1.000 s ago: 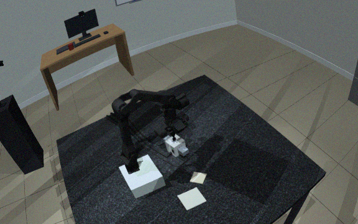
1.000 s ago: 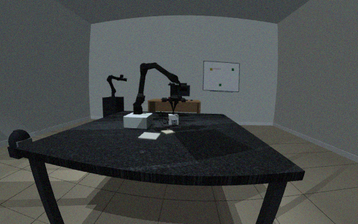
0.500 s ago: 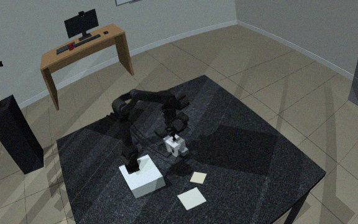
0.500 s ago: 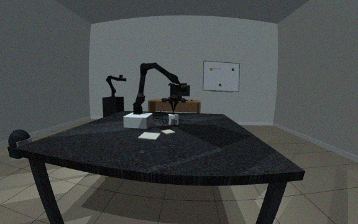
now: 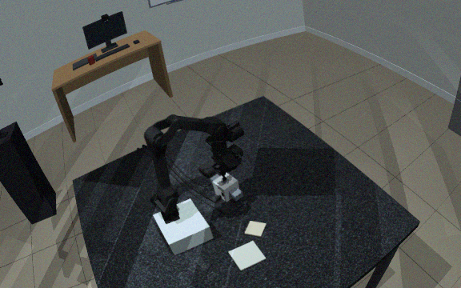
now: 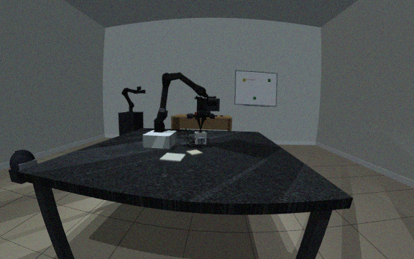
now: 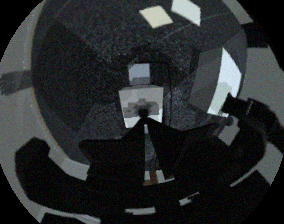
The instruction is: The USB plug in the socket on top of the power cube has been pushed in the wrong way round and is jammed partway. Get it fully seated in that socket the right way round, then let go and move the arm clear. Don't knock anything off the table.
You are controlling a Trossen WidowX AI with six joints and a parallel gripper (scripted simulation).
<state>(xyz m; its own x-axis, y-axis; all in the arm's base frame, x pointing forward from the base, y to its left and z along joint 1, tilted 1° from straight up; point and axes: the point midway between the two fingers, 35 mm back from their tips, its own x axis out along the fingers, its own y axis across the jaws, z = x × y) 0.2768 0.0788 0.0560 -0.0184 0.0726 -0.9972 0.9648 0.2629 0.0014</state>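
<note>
Now: gripper tip 2 cm above the dark USB plug. Round my gripper tip: yellowish note: 1 cm ahead, 25 cm to the right, 10 cm below.
</note>
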